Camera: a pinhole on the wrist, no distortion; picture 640 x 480 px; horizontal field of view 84.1 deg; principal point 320.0 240.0 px. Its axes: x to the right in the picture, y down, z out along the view. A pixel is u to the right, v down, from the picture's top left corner.
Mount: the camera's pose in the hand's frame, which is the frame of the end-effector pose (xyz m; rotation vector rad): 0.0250 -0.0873 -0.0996 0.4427 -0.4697 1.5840
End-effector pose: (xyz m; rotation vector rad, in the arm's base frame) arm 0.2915 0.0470 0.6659 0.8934 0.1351 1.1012
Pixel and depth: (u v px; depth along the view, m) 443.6 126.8 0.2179
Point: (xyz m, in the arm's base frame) 0.4984 0.0283 0.6828
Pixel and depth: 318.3 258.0 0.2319
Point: 0.4995 -0.0273 0.5845
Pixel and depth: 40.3 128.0 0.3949
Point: 0.8039 0.0631 0.3831
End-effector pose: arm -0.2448 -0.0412 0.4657 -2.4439 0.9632 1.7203
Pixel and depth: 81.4 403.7 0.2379
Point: -0.0974 0.2868 0.4060
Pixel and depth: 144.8 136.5 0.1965
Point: -0.1076 0.1427 0.2932
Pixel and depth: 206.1 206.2 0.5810
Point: -0.2034 0.4642 0.0851
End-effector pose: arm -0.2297 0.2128 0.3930 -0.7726 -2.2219 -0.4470
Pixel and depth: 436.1 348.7 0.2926
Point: -0.4043 0.1561 0.1964
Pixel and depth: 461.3 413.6 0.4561
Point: -0.4379 0.1763 -0.0281
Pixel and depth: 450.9 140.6 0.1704
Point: -0.3903 0.1858 0.3803
